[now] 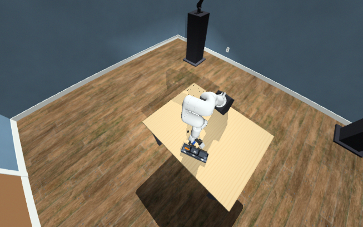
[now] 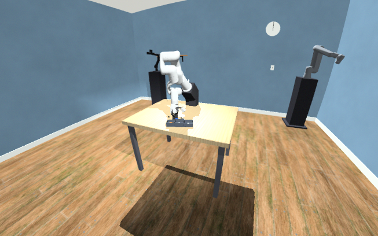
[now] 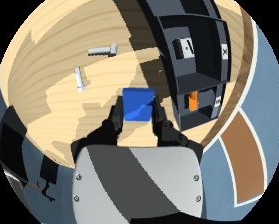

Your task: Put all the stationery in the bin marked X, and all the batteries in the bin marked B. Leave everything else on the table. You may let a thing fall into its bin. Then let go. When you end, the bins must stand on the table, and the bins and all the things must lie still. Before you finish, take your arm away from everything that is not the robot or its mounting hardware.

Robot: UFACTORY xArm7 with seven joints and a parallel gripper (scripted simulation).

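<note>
My gripper is now 9 cm short of the orange battery and 3 cm above it. From my hand the other things lie so: dark double bin 8 cm to the left, 7 cm ahead, 2 cm below; then pencil sharpener 8 cm to the left, 6 cm ahead, 2 cm below; then blue block 2 cm below.
</note>
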